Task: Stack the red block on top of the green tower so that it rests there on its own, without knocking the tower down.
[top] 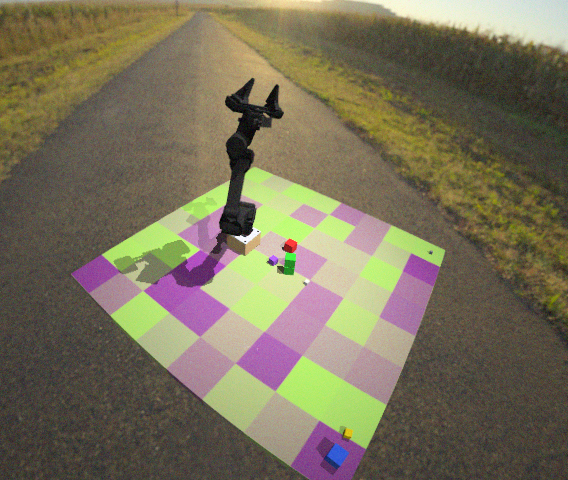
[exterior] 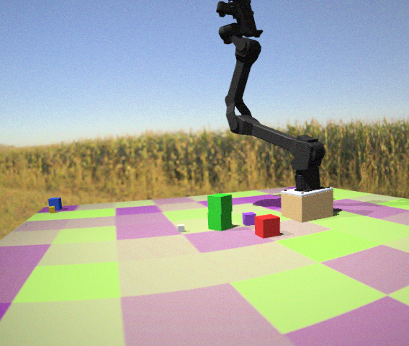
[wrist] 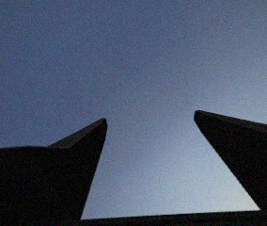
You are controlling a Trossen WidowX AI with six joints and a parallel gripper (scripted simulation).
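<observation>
My gripper tip is now 740 mm above the red block, 200 mm to the right of it and 60 mm short of it. Also, from my gripper tip: purple cube: 750 mm below, 80 mm to the left, 40 mm ahead; then white cube: 750 mm below, 220 mm ahead, 60 mm to the left; then yellow cube: 750 mm below, 620 mm ahead, 420 mm to the right.
</observation>
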